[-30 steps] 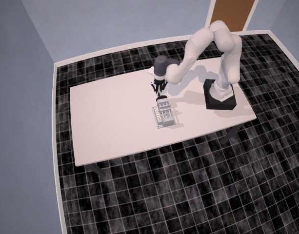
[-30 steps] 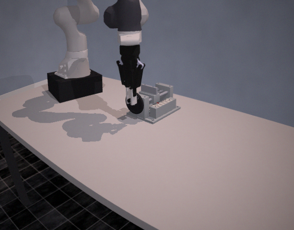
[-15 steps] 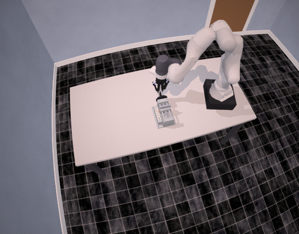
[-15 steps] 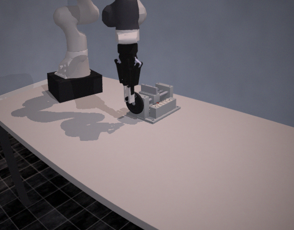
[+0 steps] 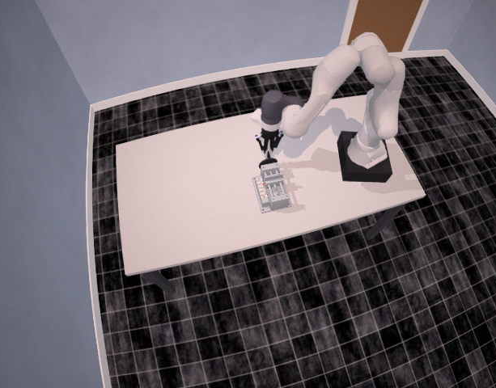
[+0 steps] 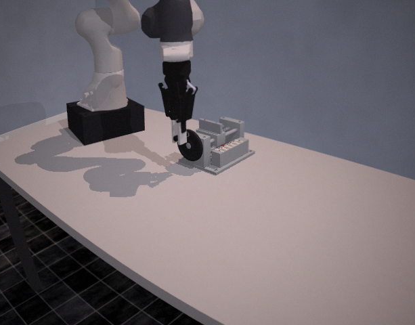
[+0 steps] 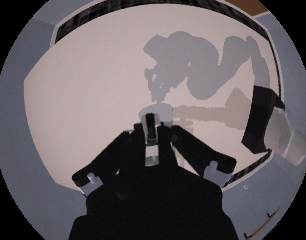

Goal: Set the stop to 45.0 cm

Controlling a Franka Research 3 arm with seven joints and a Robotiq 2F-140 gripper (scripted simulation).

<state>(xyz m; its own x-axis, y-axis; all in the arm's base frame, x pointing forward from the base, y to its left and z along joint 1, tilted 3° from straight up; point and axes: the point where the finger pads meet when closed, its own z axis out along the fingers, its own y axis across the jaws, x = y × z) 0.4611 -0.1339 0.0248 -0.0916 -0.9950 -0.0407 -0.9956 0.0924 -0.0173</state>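
Now: hand 2 cm to the right of the black handwheel and 3 cm above it. From my hand the other things lie so: grey stop fixture 3 cm ahead, 13 cm to the left, 4 cm below.
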